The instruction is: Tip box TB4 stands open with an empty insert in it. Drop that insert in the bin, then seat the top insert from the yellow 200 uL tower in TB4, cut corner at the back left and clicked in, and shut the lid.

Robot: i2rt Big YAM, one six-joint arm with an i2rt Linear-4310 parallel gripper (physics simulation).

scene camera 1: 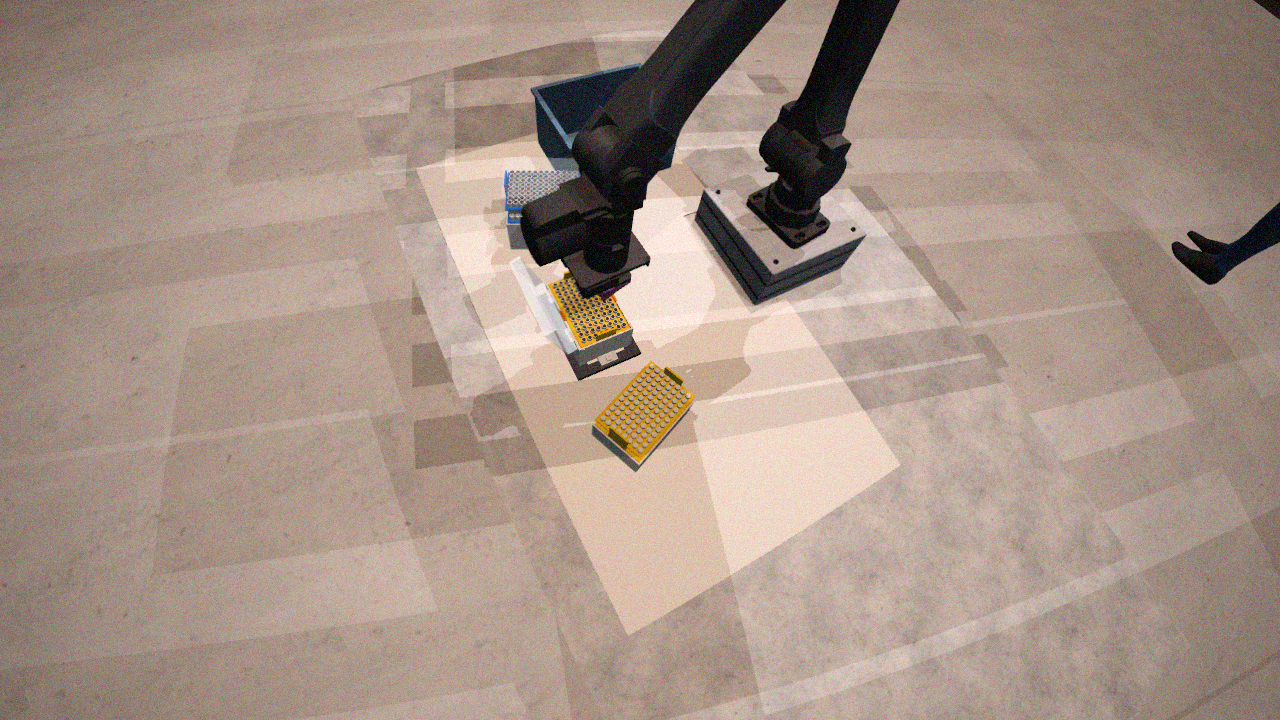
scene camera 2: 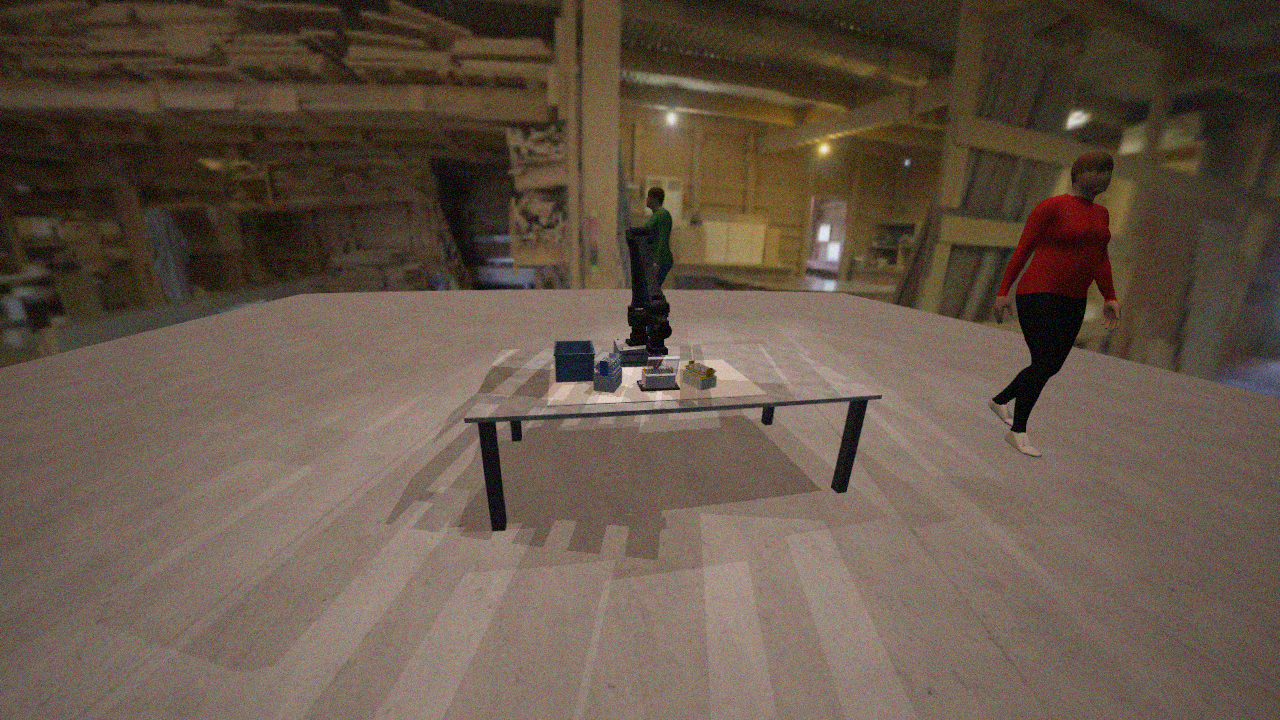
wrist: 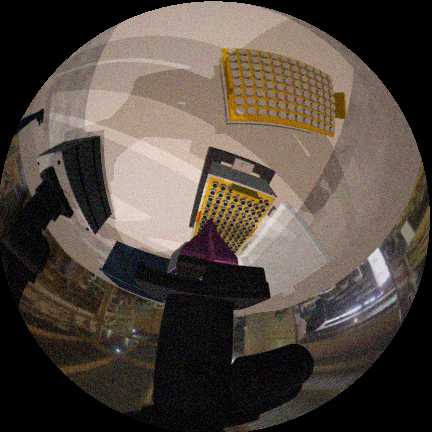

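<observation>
Tip box TB4 (scene camera 1: 608,349) (scene camera 2: 659,380) (wrist: 240,175) stands open, its clear lid (scene camera 1: 542,309) (wrist: 287,250) tilted back along one long side. A yellow insert (scene camera 1: 590,315) (wrist: 239,209) with dark-centred holes lies in the box; whether it is clicked in and where its cut corner lies cannot be told. My gripper (scene camera 1: 614,291) (wrist: 208,222) is shut with nothing seen between its magenta fingertips, close over the insert's far end; contact cannot be told. The yellow tower (scene camera 1: 644,407) (scene camera 2: 699,374) (wrist: 280,91) shows rows of pale round tops. The blue bin (scene camera 1: 551,134) (scene camera 2: 573,361) (wrist: 131,265) stands behind.
A blue-topped rack (scene camera 1: 535,189) (scene camera 2: 607,374) stands between TB4 and the bin, partly hidden by the arm in scene camera 1. The arm's layered pedestal (scene camera 1: 756,255) (wrist: 87,185) stands right of TB4 in scene camera 1. A dark plate (scene camera 1: 581,372) (wrist: 201,192) lies under TB4.
</observation>
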